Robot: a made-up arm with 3 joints.
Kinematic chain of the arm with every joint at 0, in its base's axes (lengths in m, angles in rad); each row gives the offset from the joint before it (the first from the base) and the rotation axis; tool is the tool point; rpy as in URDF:
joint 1: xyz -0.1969 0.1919 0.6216 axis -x
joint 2: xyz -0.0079 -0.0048 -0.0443 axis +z
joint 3: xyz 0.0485 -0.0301 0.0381 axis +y
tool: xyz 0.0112 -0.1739 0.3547 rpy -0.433 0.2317 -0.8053
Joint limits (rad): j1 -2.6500..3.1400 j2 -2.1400..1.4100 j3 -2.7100..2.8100
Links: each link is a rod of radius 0.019 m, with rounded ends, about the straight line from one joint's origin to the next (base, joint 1, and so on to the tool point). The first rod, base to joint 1, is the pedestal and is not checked.
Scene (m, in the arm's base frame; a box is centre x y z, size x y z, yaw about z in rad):
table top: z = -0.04
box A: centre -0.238 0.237 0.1 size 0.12 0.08 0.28 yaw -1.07
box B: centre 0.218 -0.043 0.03 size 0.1 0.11 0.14 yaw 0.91
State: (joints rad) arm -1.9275 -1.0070 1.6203
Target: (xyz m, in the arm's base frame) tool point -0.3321 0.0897 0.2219
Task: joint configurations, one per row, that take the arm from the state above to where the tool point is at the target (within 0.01 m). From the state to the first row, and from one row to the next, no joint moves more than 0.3 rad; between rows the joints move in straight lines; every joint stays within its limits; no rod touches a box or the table.
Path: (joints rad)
1: -1.9946 -1.2902 1.4830
2: -2.0618 -1.5735 1.3457
3: -2.1289 -1.8568 1.2084
4: -2.1961 -2.1400 1.0711
5: -2.1746 -1.8505 0.8819
6: -2.1530 -1.5610 0.6926
7: -2.1315 -1.2715 0.5033

